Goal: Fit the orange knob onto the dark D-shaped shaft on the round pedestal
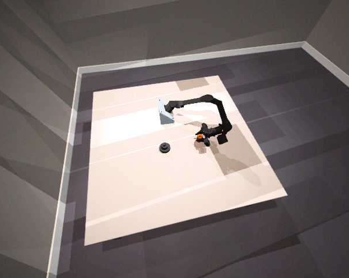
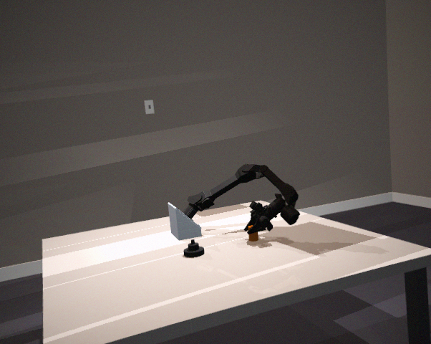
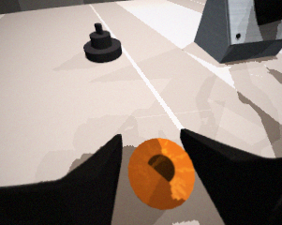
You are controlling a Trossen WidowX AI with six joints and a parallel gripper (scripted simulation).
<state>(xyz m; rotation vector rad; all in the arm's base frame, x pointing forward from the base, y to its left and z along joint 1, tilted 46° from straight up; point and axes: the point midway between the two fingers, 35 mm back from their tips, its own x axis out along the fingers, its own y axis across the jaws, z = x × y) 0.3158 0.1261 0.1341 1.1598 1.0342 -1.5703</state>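
Now: the orange knob 1 cm ahead of my gripper tip, 3 cm to the left of it and 1 cm below it. From my gripper tip the other things lie so: dark round pedestal: 1 cm ahead, 25 cm to the right, 1 cm below.
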